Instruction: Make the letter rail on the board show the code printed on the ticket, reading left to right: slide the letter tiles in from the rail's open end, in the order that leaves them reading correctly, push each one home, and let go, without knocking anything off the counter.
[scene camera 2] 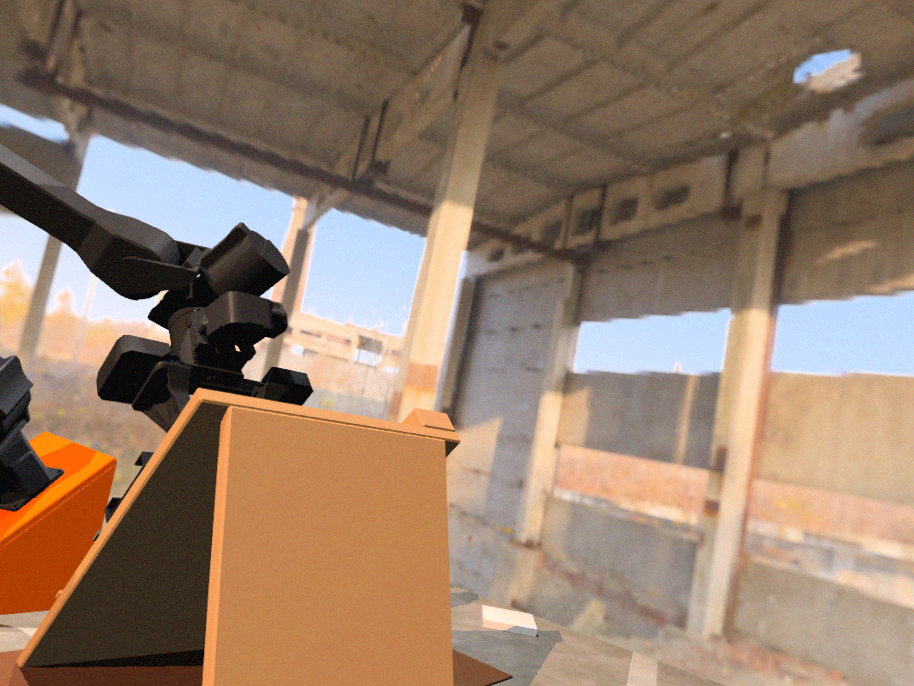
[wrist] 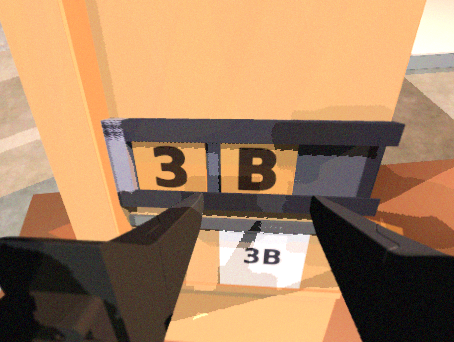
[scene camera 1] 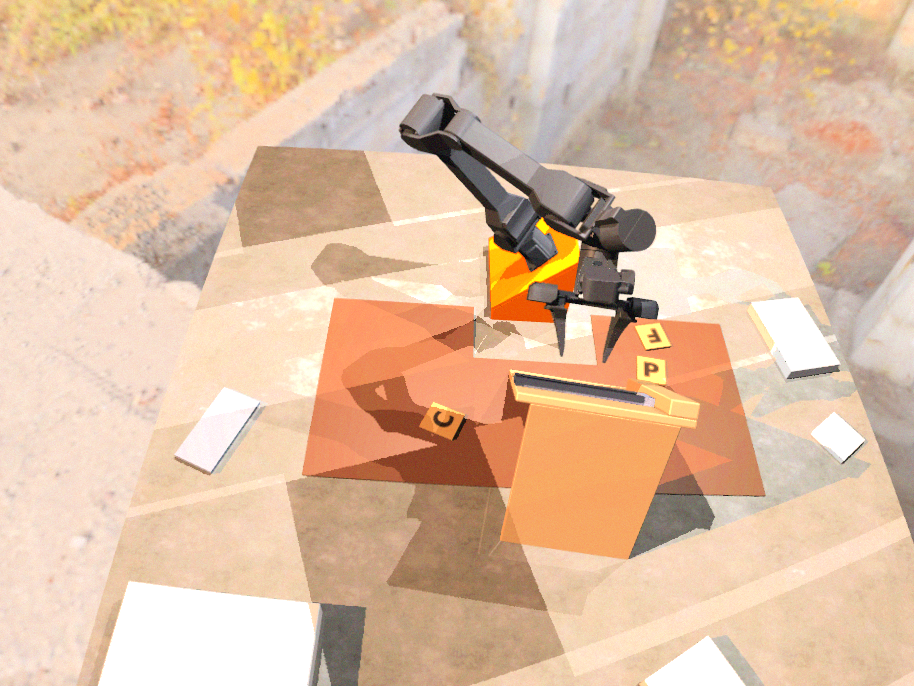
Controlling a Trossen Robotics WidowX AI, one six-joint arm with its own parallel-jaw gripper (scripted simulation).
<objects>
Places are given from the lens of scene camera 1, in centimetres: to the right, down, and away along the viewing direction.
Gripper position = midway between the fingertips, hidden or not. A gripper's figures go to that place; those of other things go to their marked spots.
my gripper [scene camera 1: 582,359]: 18, 2, 99
grey-white block [scene camera 1: 792,337]: 67, -1, 130
grey slab [scene camera 1: 212,437]: -40, 16, 109
orange board [scene camera 1: 592,456]: 18, 15, 91
orange mat [scene camera 1: 384,364]: -13, 4, 122
The marked spots on the orange board and the grey slab are 61 cm apart.
</objects>
